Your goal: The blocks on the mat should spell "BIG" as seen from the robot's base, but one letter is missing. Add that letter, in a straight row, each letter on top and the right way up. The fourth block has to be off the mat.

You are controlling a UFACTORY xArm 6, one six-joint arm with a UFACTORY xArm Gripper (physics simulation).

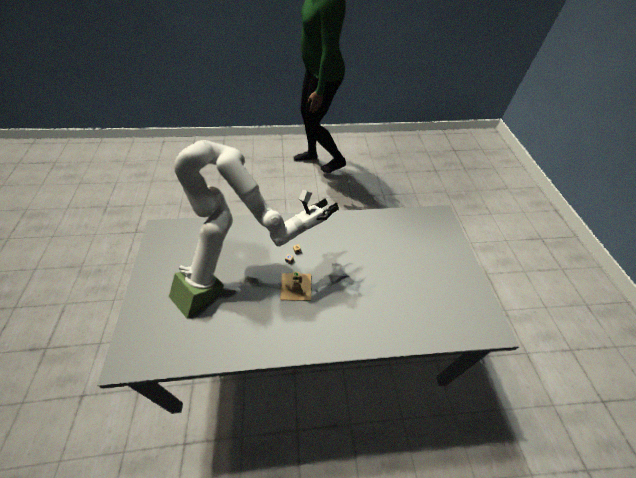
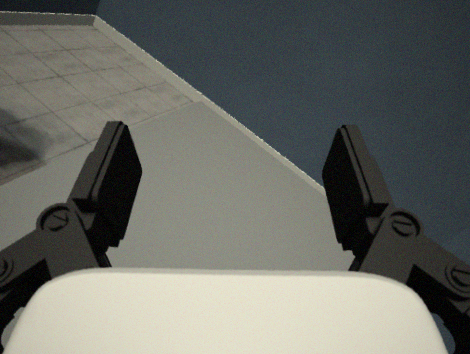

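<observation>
The orange-brown mat (image 1: pixel 286 295) lies on the table in front of the robot's base. A small block (image 1: pixel 296 276) with a green mark sits near the mat's far edge. The area beside it toward the mat's middle is dark with shadow, and I cannot make out clearly what stands there. Two more small blocks lie off the mat, beyond its far edge: one block (image 1: pixel 289 259) with a bluish mark, and an orange-yellow block (image 1: pixel 297 248) farther back. Their letters are too small to read. My gripper (image 1: pixel 330 204) (image 2: pixel 232 147) is open and empty, high above the table, pointing outward, away from the blocks.
The robot stands on a green base block (image 1: pixel 193 299) at the left part of the grey table (image 1: pixel 411 287). A person (image 1: pixel 323 66) in a green top stands on the floor behind the table. The arm's shadow falls across the mat and table.
</observation>
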